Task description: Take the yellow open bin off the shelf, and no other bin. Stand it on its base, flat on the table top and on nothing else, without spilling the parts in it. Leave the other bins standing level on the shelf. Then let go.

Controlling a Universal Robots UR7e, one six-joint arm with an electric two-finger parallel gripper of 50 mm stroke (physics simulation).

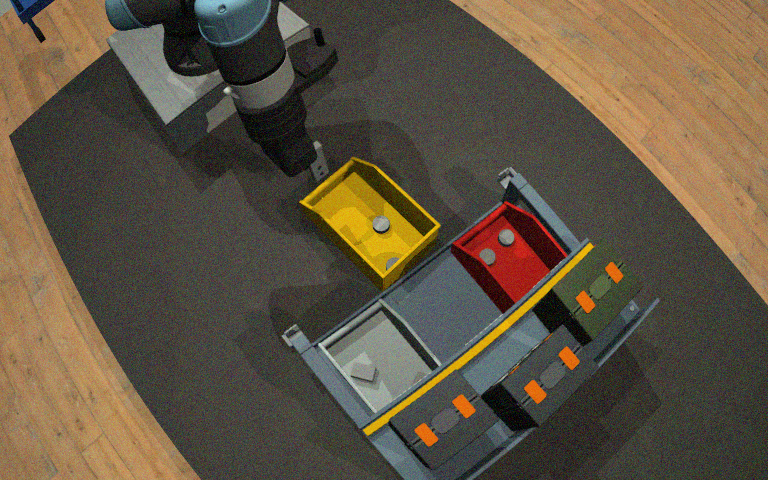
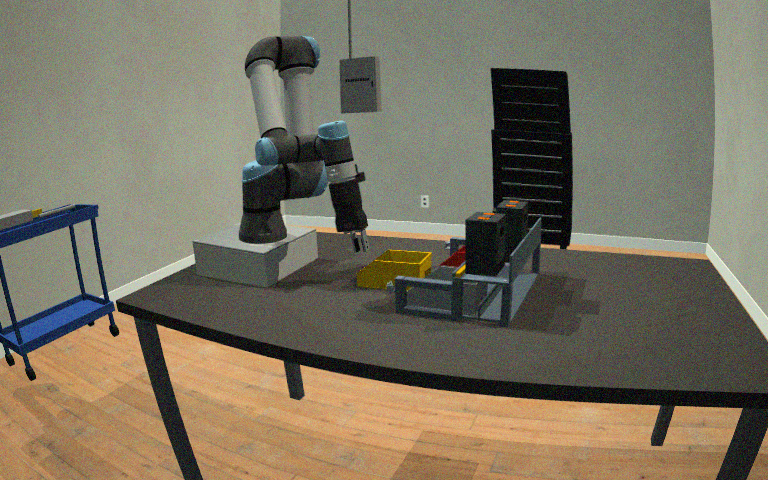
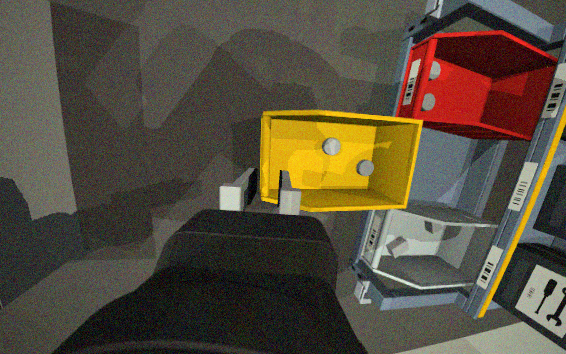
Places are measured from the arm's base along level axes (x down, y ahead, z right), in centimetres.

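Pixels of known places: gripper, fingertip midpoint: (image 1: 315, 170) (image 2: 362, 251) (image 3: 268, 181); arm's base, origin of the base link: (image 1: 205, 42) (image 2: 262, 236).
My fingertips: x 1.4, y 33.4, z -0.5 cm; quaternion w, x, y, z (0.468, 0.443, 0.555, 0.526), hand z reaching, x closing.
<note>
For each thing: its top centre in the pictures, then the offset to it from my fingertips. "spot": a spot on its surface instead. Level surfaces: height alone.
- yellow open bin, middle of its top: (image 3: 347, 164) (image 1: 365, 206) (image 2: 394, 255) dx +1.1, dy +8.1, dz -2.2 cm
- dark table top, its level: dx +8.6 cm
- red bin, middle of its top: (image 1: 525, 258) (image 3: 509, 86) (image 2: 475, 247) dx +0.5, dy +27.0, dz -13.6 cm
- grey bin, middle of its top: (image 1: 390, 367) (image 3: 451, 257) (image 2: 447, 273) dx +0.5, dy +26.7, dz +8.8 cm
- shelf's yellow strip, surface spot: (image 1: 478, 339) spot: dx -2.6, dy +31.0, dz -1.0 cm
The yellow open bin (image 1: 348, 226) (image 2: 374, 275) (image 3: 302, 132) stands upright and looks flat on the dark table top (image 1: 169, 254) (image 2: 339, 328), in front of the shelf (image 1: 441, 305) (image 2: 525, 249) (image 3: 440, 157). Two grey round parts lie inside it. My gripper (image 1: 318, 163) (image 2: 359, 242) (image 3: 268, 181) is partly open with nothing between its fingers, above the bin's end wall farthest from the shelf and apart from it. The red bin (image 1: 518, 260) (image 2: 454, 258) (image 3: 455, 95) and the grey bin (image 1: 390, 345) (image 3: 420, 270) stand level on the shelf, with a gap between them.
Black and green cases with orange latches, among them a dark case (image 1: 552, 373) (image 2: 485, 243), stand behind the shelf's yellow strip (image 1: 478, 339). The robot's grey base block (image 1: 164, 96) (image 2: 235, 263) is behind the arm. A blue cart (image 2: 56, 226) stands beside the table.
</note>
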